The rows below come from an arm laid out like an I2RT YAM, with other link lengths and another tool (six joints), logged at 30 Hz.
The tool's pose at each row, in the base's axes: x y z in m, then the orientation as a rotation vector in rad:
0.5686 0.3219 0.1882 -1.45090 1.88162 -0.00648
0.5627 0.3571 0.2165 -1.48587 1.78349 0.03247
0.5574 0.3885 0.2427 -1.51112 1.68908 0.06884
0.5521 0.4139 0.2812 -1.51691 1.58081 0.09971
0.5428 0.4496 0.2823 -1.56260 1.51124 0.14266
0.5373 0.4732 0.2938 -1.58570 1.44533 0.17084
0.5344 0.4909 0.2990 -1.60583 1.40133 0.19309
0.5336 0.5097 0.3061 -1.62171 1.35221 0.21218
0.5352 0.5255 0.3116 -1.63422 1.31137 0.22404
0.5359 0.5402 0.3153 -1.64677 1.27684 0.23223
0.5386 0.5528 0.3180 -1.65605 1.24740 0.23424
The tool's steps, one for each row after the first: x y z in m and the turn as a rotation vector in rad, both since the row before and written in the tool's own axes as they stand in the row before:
-0.0443 0.0054 -0.0089 -0.00928 -0.07690 -0.05263
-0.0408 0.0024 -0.0055 -0.00588 -0.07524 -0.04745
-0.0439 -0.0070 -0.0136 0.01119 -0.08853 -0.04711
-0.0292 0.0157 0.0163 -0.03532 -0.05249 -0.04314
-0.0259 0.0030 0.0064 -0.01439 -0.04980 -0.03628
-0.0166 0.0023 0.0082 -0.01559 -0.03286 -0.02508
-0.0177 -0.0009 0.0095 -0.01037 -0.03580 -0.02754
-0.0134 -0.0029 0.0097 -0.00663 -0.02773 -0.02433
-0.0115 -0.0016 0.0097 -0.00658 -0.02161 -0.02217
-0.0085 -0.0031 0.0096 -0.00235 -0.01621 -0.02049

